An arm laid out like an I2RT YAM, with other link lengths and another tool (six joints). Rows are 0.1 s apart.
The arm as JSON. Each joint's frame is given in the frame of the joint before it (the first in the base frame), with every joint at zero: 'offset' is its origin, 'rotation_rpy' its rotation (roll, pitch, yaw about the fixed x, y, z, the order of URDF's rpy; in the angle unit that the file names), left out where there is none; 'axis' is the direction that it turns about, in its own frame. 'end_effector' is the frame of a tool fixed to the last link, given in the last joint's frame.
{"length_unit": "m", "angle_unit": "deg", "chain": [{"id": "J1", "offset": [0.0, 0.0, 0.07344], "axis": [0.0, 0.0, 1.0]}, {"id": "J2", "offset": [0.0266, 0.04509, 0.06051], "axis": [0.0, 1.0, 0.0]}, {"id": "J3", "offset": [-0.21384, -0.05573, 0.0], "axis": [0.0, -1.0, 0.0]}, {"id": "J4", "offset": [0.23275, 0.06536, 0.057], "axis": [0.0, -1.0, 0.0]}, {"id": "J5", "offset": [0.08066, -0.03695, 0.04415], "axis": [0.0, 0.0, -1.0]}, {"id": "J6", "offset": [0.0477, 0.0, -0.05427], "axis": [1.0, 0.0, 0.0]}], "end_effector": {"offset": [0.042, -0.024, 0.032], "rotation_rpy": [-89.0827, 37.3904, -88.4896]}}
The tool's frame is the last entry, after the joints.
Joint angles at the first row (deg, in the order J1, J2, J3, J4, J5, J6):
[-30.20, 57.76, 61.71, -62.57, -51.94, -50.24]
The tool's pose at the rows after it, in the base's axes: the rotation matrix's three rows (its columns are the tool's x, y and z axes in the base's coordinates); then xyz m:
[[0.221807 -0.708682 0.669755], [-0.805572 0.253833 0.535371], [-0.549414 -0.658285 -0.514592]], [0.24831 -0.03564 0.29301]
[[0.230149 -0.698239 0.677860], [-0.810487 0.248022 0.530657], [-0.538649 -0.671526 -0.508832]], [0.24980 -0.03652 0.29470]
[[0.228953 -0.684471 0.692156], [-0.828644 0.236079 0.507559], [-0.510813 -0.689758 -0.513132]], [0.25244 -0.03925 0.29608]
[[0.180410 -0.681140 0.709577], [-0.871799 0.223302 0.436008], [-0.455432 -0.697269 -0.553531]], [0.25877 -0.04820 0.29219]
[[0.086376 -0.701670 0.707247], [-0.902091 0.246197 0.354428], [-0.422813 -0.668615 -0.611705]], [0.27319 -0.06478 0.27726]
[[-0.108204 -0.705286 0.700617], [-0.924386 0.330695 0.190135], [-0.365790 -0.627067 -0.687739]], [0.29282 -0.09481 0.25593]
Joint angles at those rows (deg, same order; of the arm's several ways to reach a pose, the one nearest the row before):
[-30.20, 57.76, 61.71, -62.48, -51.92, -50.24]
[-30.20, 57.76, 61.71, -61.43, -51.92, -50.22]
[-30.19, 57.78, 61.71, -59.74, -50.72, -50.19]
[-30.22, 58.63, 61.71, -57.28, -46.04, -49.87]
[-30.26, 62.46, 61.71, -53.71, -40.32, -48.05]
[-30.26, 67.83, 61.71, -47.24, -29.95, -42.02]

